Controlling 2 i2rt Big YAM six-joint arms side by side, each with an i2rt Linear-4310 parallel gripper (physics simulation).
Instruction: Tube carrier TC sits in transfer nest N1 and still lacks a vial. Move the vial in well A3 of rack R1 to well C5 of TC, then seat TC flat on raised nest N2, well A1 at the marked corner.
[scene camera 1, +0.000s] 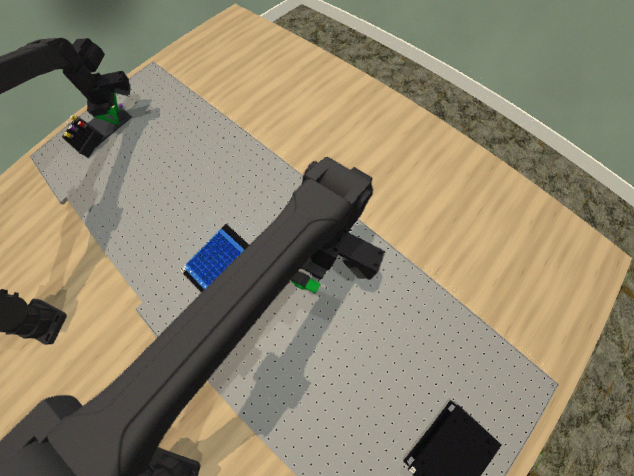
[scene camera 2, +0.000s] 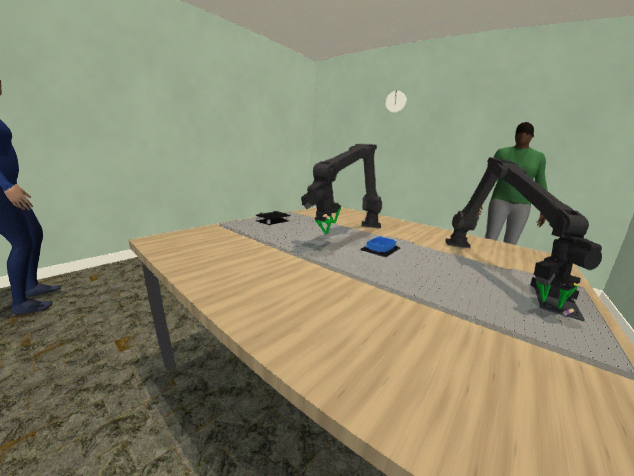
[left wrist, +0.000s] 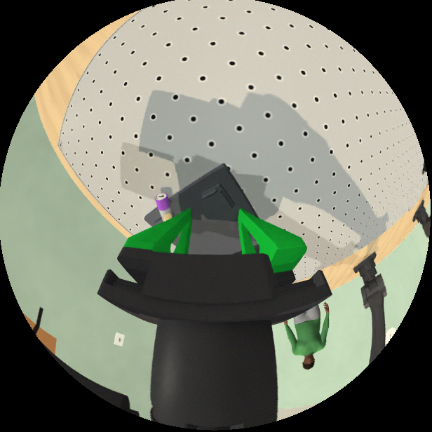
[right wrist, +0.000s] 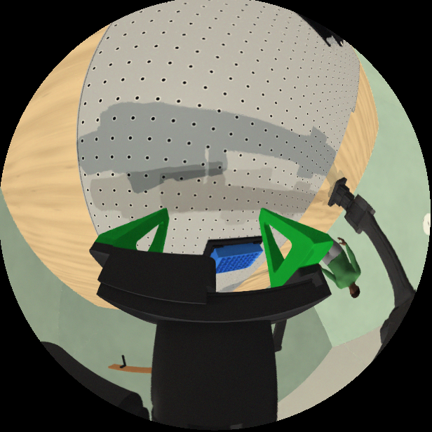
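A purple-capped vial (scene camera 2: 568, 311) (left wrist: 162, 202) lies tilted at the edge of a dark angled plate (scene camera 2: 577, 307) (left wrist: 215, 181). My left gripper (scene camera 2: 552, 307) (left wrist: 214, 213) is part-way open and empty, low over the plate; the vial passes behind one finger, outside the gap. Rack R1 (scene camera 1: 89, 146) is black and holds several colour-capped vials beside the plate. The blue carrier TC (scene camera 1: 214, 258) (scene camera 2: 381, 244) (right wrist: 237, 257) sits in black nest N1 (scene camera 1: 235, 235) (scene camera 2: 379, 252). Black raised nest N2 (scene camera 1: 453, 440) (scene camera 2: 272, 217) is apart. My right gripper (scene camera 2: 327, 231) (right wrist: 213, 212) is wide open and empty. TC's well labels are unreadable.
A perforated grey board (scene camera 1: 358, 358) (scene camera 2: 460, 294) lies along the wooden table (scene camera 1: 409, 179) (scene camera 2: 358, 327). My right arm (scene camera 1: 230, 292) crosses the middle of scene camera 1 and hides part of TC. A person in green (scene camera 2: 519, 176) stands behind the table.
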